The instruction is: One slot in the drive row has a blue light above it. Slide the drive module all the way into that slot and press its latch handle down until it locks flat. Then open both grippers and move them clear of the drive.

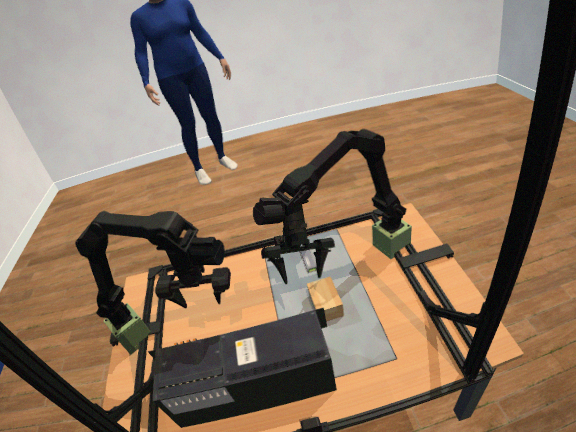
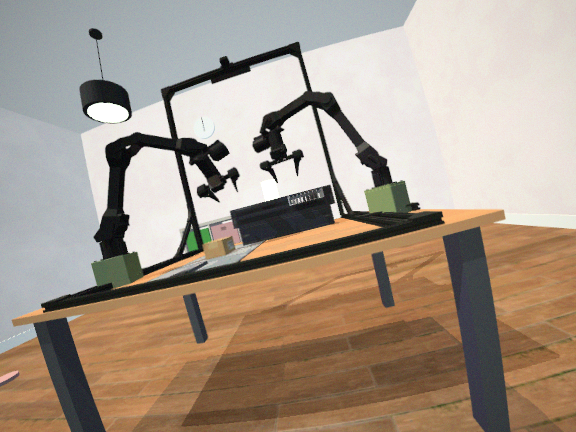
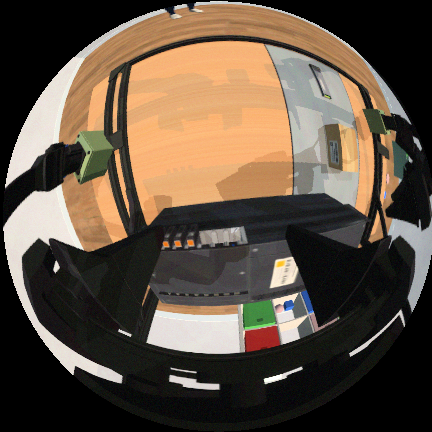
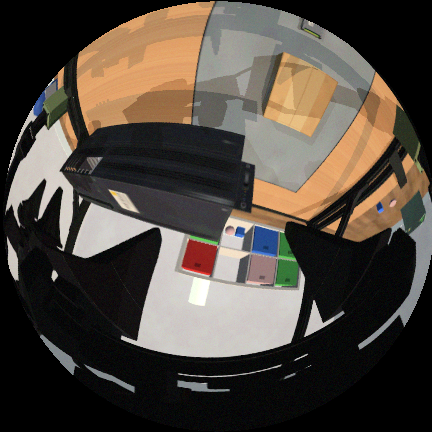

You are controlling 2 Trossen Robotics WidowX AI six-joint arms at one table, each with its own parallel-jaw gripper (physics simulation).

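Frame: origin at the left arm's base, x ahead, y left, z up, level; millimetres.
Seen in the pictures: left gripper, fingertip midpoint: (image 1: 202, 305) (image 2: 287, 179) (image 3: 226, 231) (image 4: 51, 183); right gripper, fingertip midpoint: (image 1: 303, 281) (image 2: 228, 197) (image 3: 388, 204) (image 4: 224, 231); left arm's base at its link origin: (image 1: 121, 319) (image 2: 384, 185) (image 3: 77, 157); right arm's base at its link origin: (image 1: 391, 225) (image 2: 115, 256).
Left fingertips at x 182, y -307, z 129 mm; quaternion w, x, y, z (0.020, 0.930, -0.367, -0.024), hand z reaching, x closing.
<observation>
Offsets run from my left fingertips to a thing's top centre. "spot": to the spot under its first point. Level surfaces: height alone.
The drive module @[dz -224, dx +446, dy +54 mm] (image 1: 309, 261) (image 3: 320, 81) (image 4: 311, 28) is a small grey block with a yellow-green end, lying on the grey mat @[dz -234 mm] (image 1: 367, 345) (image 3: 310, 185). The black drive chassis @[dz -60, dx -29, dy -145 mm] (image 1: 285, 345) (image 2: 280, 220) (image 3: 200, 272) (image 4: 165, 165) stands on the table. Its drive row @[spot: dz -106, dx -55, dy -53 mm] (image 3: 220, 237) has several orange-tipped modules at the left and pale openings at the right; a tiny blue spot shows near the right end. My left gripper (image 1: 201, 304) (image 2: 287, 178) (image 3: 226, 231) is open and empty above the chassis's drive-row side. My right gripper (image 1: 303, 279) (image 2: 228, 196) (image 4: 224, 231) is open and empty, above the mat.
A cardboard box @[dz -174, dx +312, dy -129 mm] (image 1: 326, 299) (image 2: 219, 247) (image 3: 341, 148) (image 4: 301, 95) stands on the mat between the module and the chassis. Black frame rails (image 1: 375, 417) edge the table, with upright posts (image 1: 542, 150) at the chassis side. A person (image 1: 172, 45) stands beyond the table.
</observation>
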